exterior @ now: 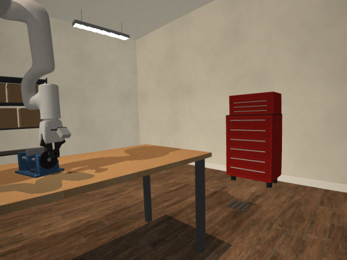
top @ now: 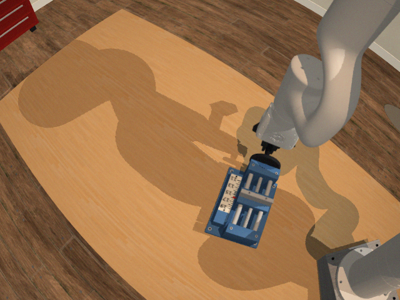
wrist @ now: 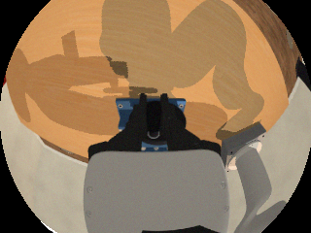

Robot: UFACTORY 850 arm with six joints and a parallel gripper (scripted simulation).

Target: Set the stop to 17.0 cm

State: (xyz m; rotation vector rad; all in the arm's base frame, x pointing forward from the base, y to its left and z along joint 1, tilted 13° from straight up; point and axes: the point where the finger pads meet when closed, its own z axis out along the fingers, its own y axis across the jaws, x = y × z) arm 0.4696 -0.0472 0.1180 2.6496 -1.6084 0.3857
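Right now the black handwheel is 20 mm to the left of my hand, 10 mm below it and 10 mm behind it. Also, from my hand: grey stop bar 140 mm to the left, 60 mm behind, 20 mm below.
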